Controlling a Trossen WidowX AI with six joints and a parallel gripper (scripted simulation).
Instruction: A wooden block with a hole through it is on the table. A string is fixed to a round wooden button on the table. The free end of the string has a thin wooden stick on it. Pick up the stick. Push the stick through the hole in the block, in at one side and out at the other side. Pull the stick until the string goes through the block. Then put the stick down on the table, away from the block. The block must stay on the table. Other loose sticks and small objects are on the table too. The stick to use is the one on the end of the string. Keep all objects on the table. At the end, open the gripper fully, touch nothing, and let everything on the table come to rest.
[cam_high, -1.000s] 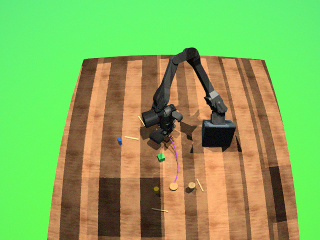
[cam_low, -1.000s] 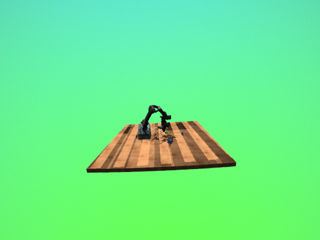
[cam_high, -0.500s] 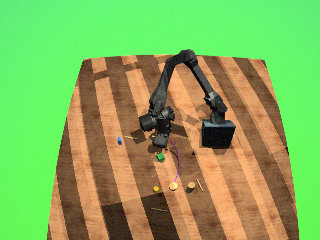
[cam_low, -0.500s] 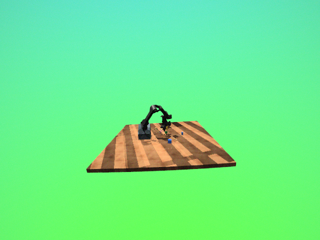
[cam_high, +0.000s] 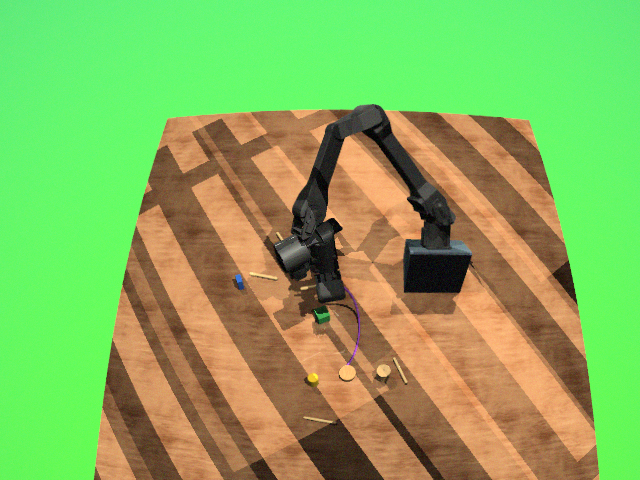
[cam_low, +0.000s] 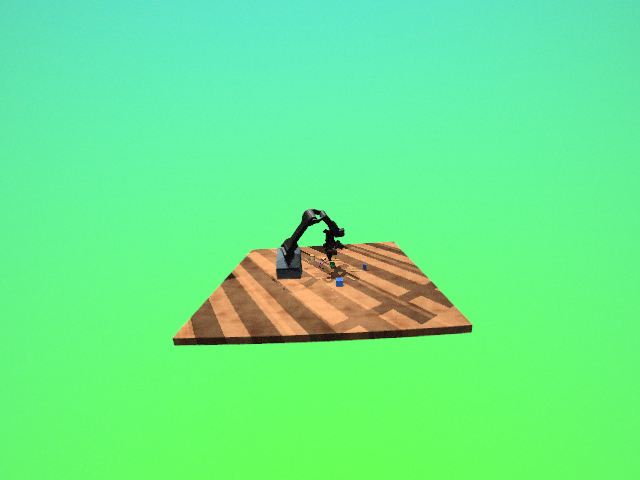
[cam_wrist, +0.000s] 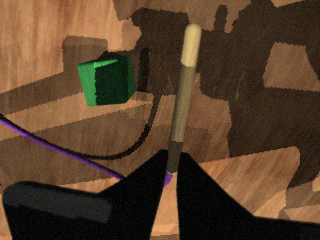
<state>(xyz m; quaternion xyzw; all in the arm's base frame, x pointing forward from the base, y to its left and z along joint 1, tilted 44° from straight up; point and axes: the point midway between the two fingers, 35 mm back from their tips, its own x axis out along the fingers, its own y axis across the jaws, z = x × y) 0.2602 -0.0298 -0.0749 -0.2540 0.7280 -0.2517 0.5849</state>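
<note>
Right now my gripper tip is 20 mm short of the green block, 60 mm to the right of it and 50 mm above it. From my gripper tip the other things lie so: thin wooden stick (20 mm ahead); small blue block (230 mm ahead, 50 mm to the right, 50 mm below); round wooden button (30 mm behind, 220 mm to the left, 60 mm below).
</note>
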